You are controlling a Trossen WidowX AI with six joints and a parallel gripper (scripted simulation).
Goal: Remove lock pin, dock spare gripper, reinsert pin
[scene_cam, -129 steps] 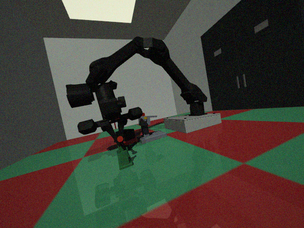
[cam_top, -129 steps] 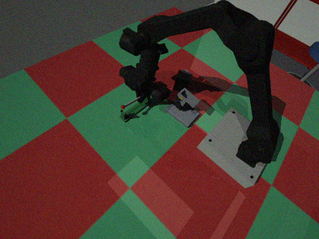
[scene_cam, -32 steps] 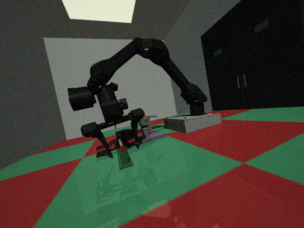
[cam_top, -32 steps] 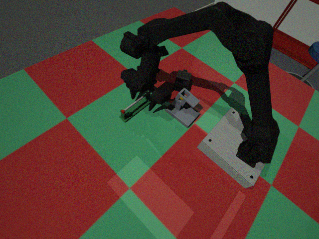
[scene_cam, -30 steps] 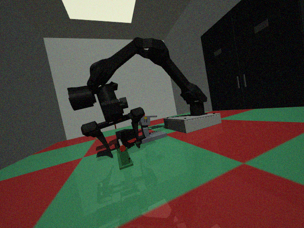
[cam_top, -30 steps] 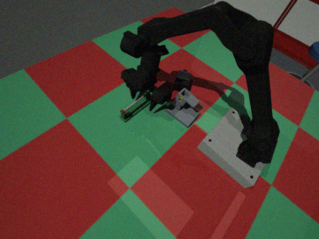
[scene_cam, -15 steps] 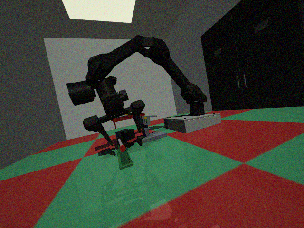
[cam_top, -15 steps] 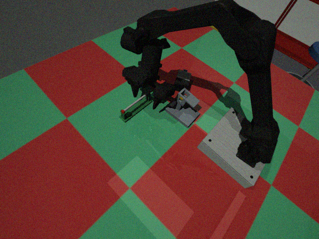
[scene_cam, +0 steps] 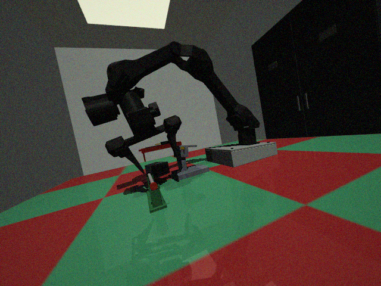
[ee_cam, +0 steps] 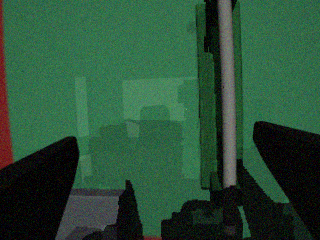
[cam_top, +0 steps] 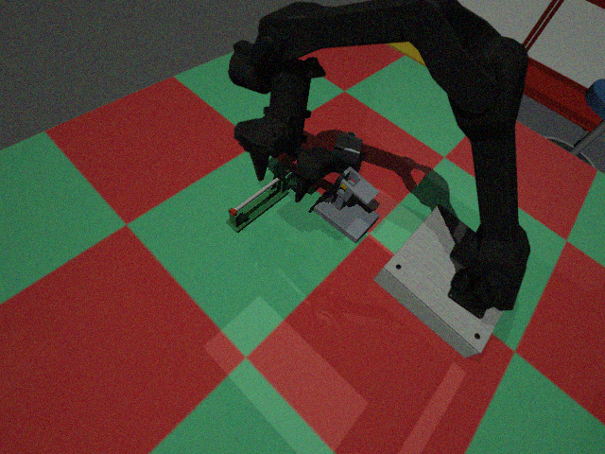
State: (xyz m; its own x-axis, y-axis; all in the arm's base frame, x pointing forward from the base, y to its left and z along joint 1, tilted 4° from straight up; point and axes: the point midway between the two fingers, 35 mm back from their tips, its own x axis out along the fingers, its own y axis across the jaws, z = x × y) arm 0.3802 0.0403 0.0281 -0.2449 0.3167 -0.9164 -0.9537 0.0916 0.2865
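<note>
My gripper tip is now 3 cm short of the narrow green rack, 1 cm to the right of it and 5 cm above it. From my gripper tip the other things lie so: socket: 10 cm behind, 8 cm to the right, 2 cm below; spare gripper: 3 cm behind, 22 cm to the right, 5 cm below.
</note>
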